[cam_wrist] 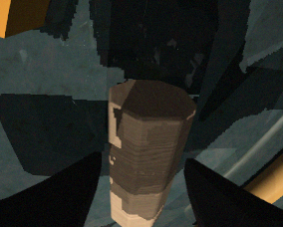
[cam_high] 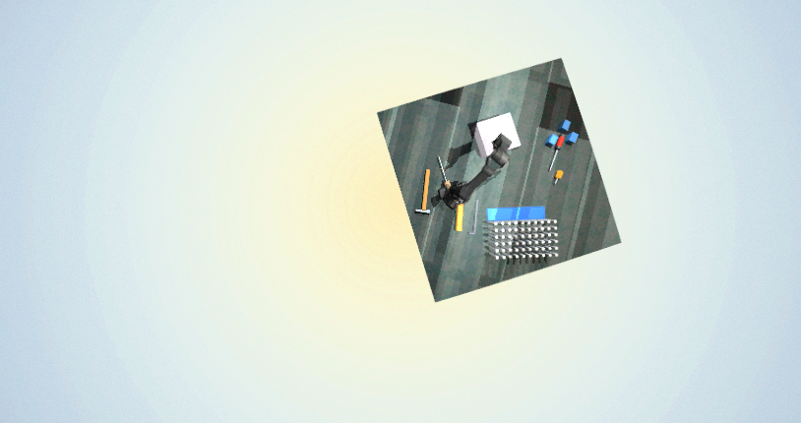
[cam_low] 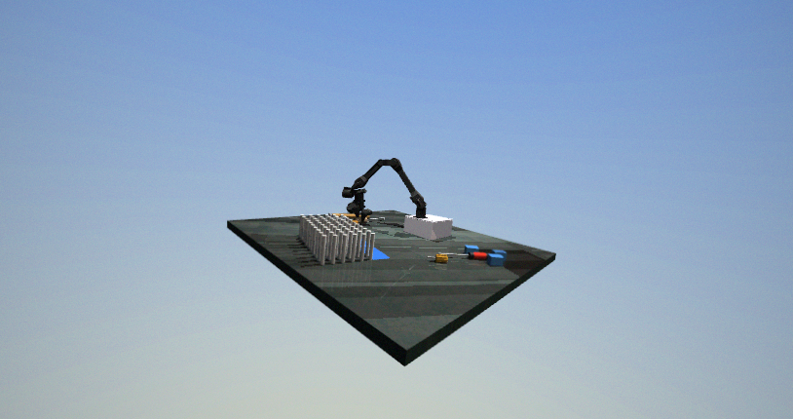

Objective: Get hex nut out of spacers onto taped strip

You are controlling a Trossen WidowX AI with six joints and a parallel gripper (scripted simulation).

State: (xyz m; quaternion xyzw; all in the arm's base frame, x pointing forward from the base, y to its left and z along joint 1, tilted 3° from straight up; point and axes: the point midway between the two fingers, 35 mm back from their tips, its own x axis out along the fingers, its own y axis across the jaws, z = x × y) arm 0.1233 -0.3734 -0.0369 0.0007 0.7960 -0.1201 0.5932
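The blue taped strip is 340 mm to the left of my gripper tip, 340 mm ahead of it and 10 mm below it. Round my gripper tip: yellow screwdriver (690 mm to the left, 230 mm ahead); then hex nut (470 mm ahead, 240 mm to the left, 10 mm below); then orange bar (180 mm ahead).
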